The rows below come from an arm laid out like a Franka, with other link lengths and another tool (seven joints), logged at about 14 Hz.
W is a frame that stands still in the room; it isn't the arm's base.
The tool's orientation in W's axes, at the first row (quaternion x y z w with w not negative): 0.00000, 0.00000, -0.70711, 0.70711
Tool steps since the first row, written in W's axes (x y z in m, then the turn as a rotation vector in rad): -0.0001, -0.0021, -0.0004, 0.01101, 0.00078, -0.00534; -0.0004, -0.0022, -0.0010, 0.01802, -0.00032, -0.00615; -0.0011, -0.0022, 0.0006, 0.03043, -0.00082, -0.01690; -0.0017, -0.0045, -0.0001, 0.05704, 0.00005, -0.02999; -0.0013, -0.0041, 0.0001, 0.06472, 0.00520, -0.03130; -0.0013, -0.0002, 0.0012, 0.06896, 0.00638, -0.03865; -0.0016, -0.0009, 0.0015, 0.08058, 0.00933, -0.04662
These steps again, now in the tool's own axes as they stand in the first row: 0.0021, -0.0001, -0.0004, -0.00078, 0.01101, -0.00534; 0.0022, -0.0004, -0.0010, 0.00032, 0.01802, -0.00615; 0.0022, -0.0011, 0.0006, 0.00082, 0.03043, -0.01690; 0.0045, -0.0017, -0.0001, -0.00005, 0.05704, -0.02999; 0.0041, -0.0013, 0.0001, -0.00520, 0.06472, -0.03130; 0.0002, -0.0013, 0.0012, -0.00638, 0.06896, -0.03865; 0.0009, -0.0016, 0.0015, -0.00933, 0.08058, -0.04662
